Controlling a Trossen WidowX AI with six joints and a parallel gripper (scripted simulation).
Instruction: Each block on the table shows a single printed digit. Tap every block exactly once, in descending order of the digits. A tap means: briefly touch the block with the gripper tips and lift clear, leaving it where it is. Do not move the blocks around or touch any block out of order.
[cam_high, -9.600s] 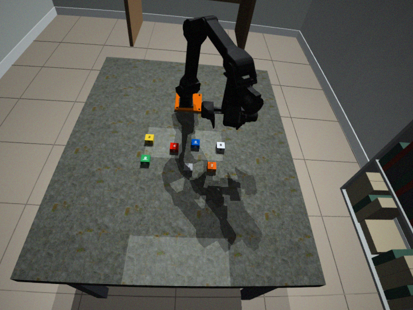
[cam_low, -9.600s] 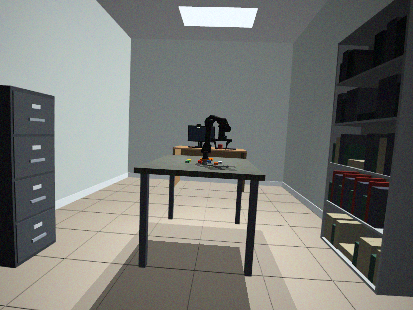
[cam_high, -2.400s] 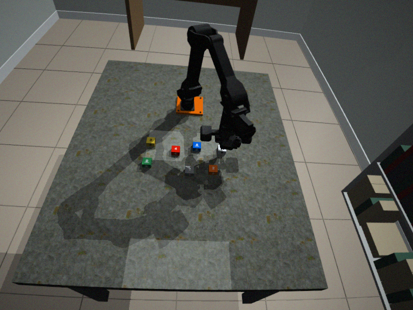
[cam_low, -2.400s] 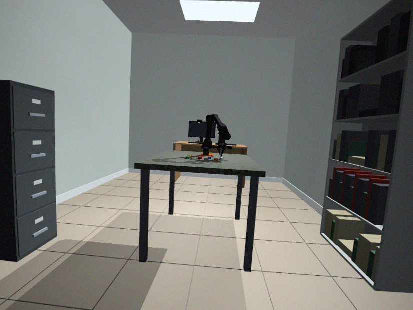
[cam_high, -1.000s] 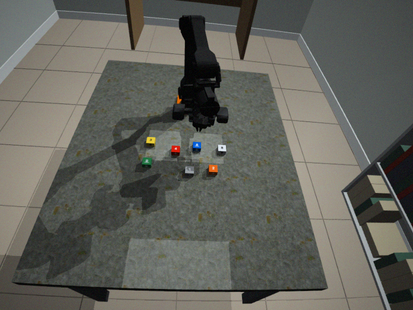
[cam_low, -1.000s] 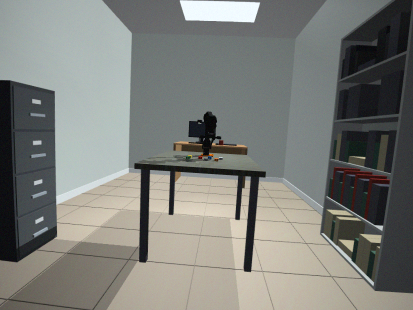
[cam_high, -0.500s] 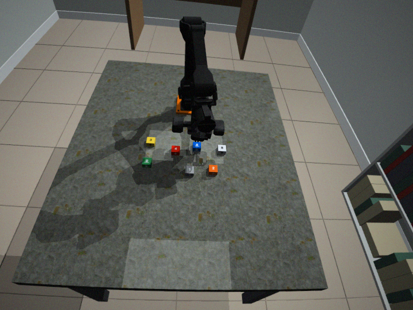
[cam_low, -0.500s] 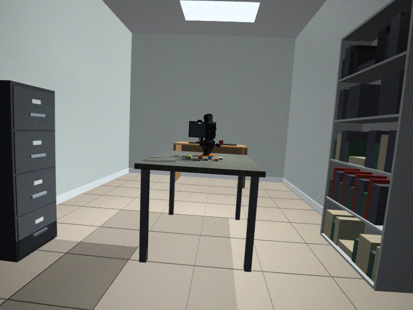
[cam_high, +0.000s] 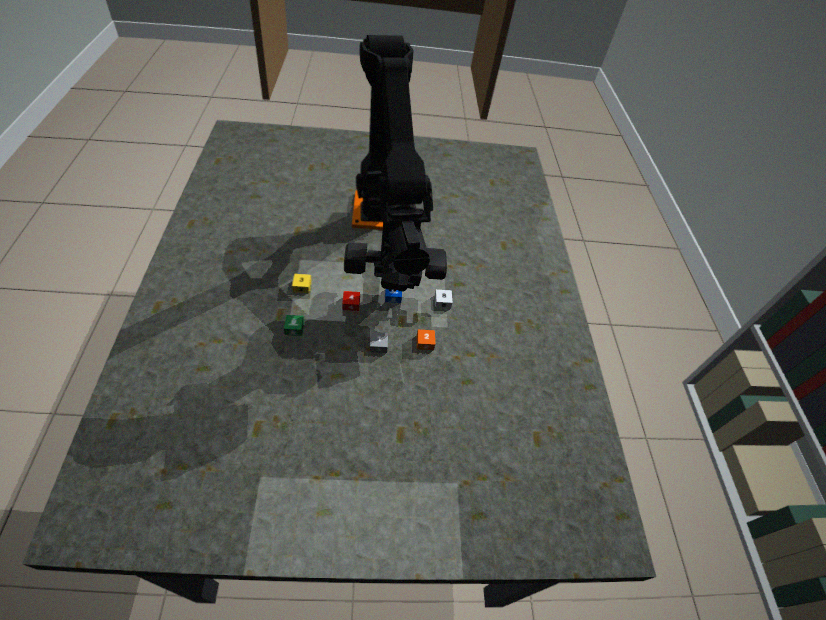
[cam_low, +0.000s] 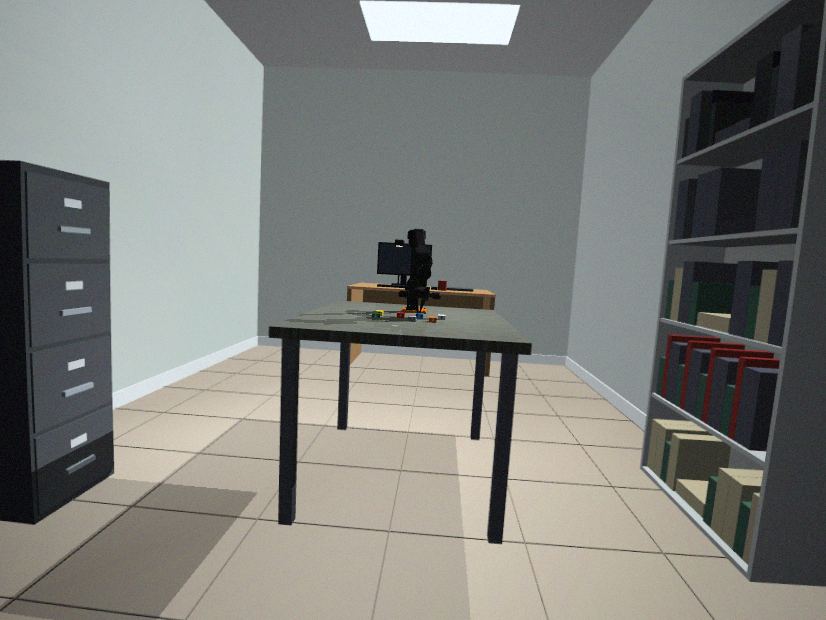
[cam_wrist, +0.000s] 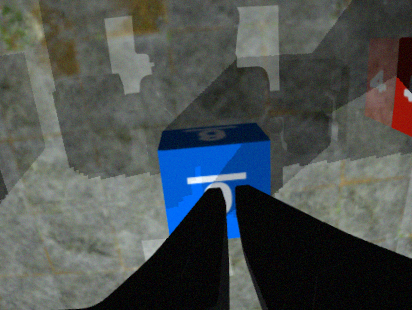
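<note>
My gripper tip is now 10 mm above the blue block. From my gripper tip the other things lie so: white block (100 mm to the left, 20 mm ahead, 10 mm below); grey block (120 mm ahead, 30 mm to the right, 10 mm below); red block (80 mm to the right, 20 mm ahead, 10 mm below).
</note>
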